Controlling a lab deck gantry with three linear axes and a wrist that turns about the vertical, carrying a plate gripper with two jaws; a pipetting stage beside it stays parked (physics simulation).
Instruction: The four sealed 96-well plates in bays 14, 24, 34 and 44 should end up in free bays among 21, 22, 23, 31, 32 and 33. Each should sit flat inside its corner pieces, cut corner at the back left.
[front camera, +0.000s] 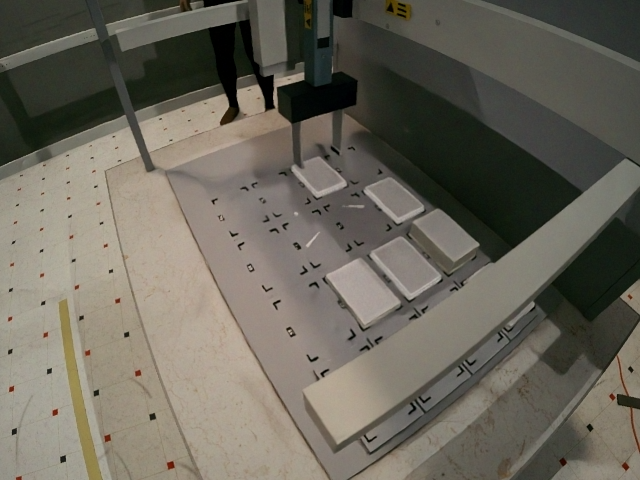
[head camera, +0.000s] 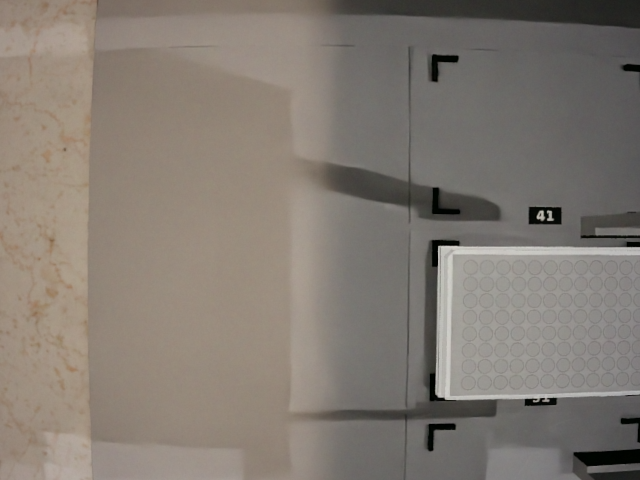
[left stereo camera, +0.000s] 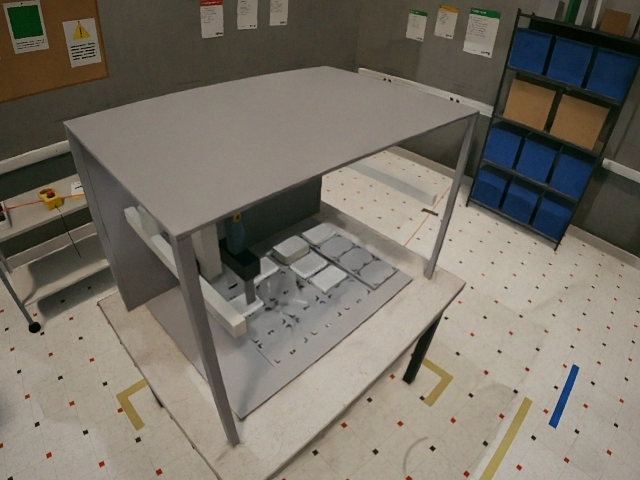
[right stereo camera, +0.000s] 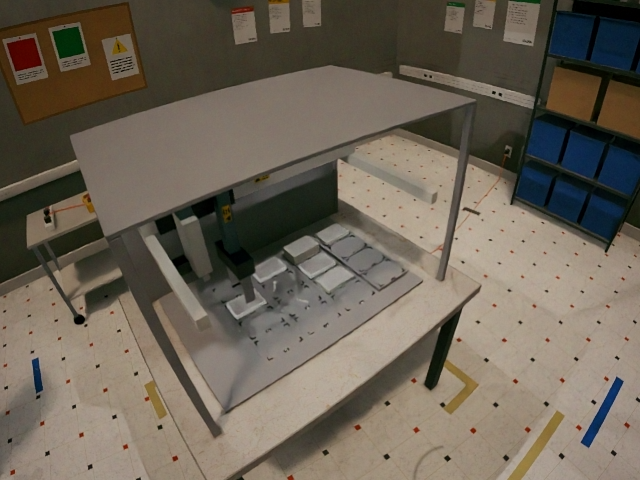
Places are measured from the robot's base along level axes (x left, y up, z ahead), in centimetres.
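Pixels of known places: gripper, fingertip midpoint: (front camera: 318, 158) (head camera: 616, 346) (left stereo camera: 241, 294) (right stereo camera: 243, 292); robot's base at its link origin: (front camera: 213, 201) (left stereo camera: 277, 362) (right stereo camera: 269, 359).
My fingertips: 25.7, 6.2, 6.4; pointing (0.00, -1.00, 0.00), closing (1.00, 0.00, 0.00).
Ahead of a thing's pixels: the offset from my fingertips to its top centre, as dx, dy, dz. "*": to the spot under its first point.
My gripper (front camera: 316, 157) (head camera: 607, 345) is open, its jaws low around a 96-well plate {+0.0, -4.8, +0.0} (front camera: 319, 176) (head camera: 547, 325) (right stereo camera: 245, 305) in bay 31. In the head view gaps show between both jaws and the plate, and its cut corner is at the back left. It looks flat inside its corner pieces; its right part is out of that view. Another plate {+0.0, -4.8, +32.8} (front camera: 405, 267) is in bay 33 and one {-10.7, -4.8, +32.8} (front camera: 362, 290) in bay 23. A plate {+10.7, -3.4, +49.2} (left stereo camera: 318, 234) (right stereo camera: 333, 234) lies in bay 44, mostly hidden by a beam in the front view. Bays 14, 24 and 34 hold no plate.
A plate {+10.7, -4.8, +16.4} (front camera: 393, 199) is in bay 42, with a tall box {+10.7, -2.1, +32.8} (front camera: 445, 238) in bay 43. White sticks lie in bay 32 {* +1.4, -5.8, +13.4} (front camera: 354, 206) and bay 22 {* -11.8, -5.7, +16.7} (front camera: 312, 238); a white speck {-11.0, -5.8, +8.3} (front camera: 295, 213) lies near bay 21. The pipetting stage (front camera: 268, 36) hangs beside my gripper.
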